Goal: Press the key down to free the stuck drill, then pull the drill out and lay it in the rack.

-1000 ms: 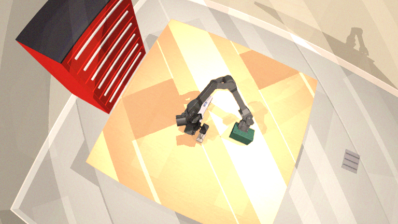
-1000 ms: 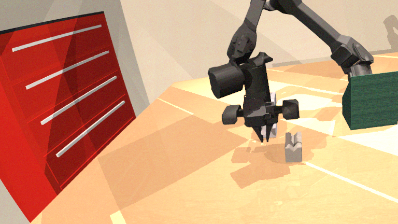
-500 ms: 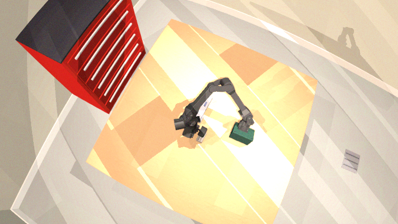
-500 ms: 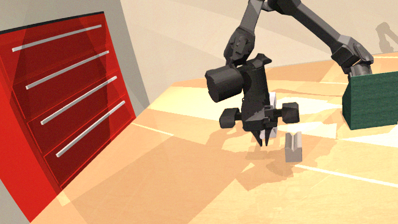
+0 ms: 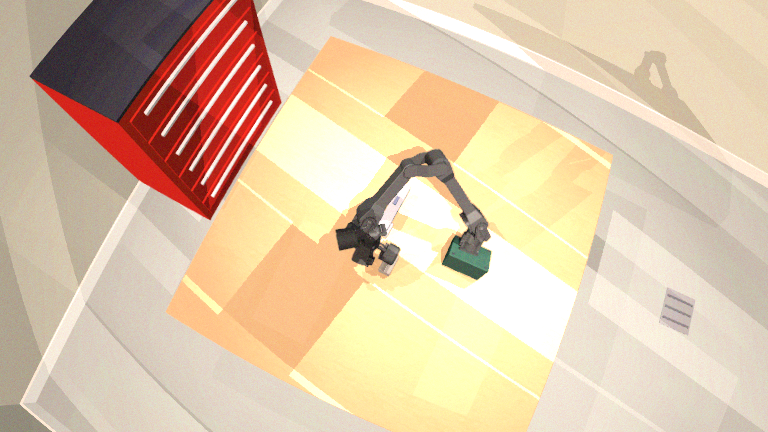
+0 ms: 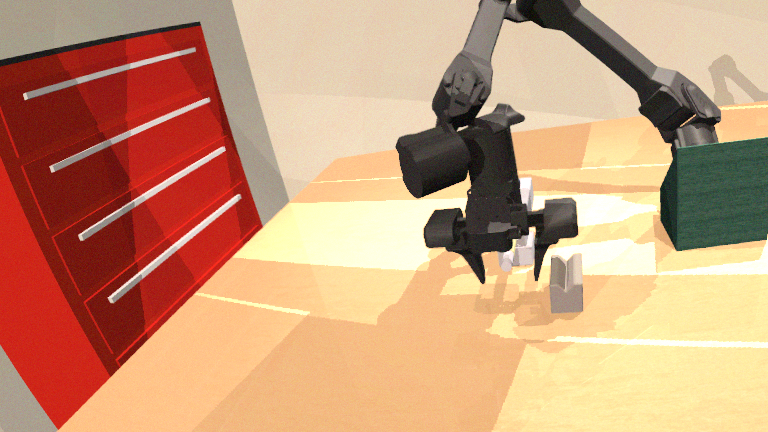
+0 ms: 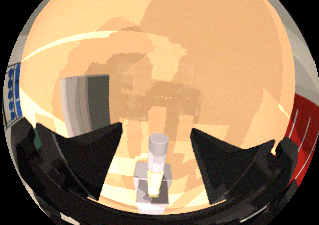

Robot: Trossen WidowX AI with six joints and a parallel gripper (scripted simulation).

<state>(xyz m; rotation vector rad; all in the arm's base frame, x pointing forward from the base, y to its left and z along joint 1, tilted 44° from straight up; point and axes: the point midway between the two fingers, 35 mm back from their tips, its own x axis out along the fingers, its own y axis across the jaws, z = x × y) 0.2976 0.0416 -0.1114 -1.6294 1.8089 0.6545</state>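
The drill lies 1 cm behind my gripper tip, 5 cm to the right of it and 3 cm above it. Round my gripper tip: v-grooved rack: 7 cm behind, 2 cm to the left; blue key: 2 cm behind, 18 cm to the right, 3 cm above; pale grey holder block: 2 cm behind, 15 cm to the right, 2 cm above.
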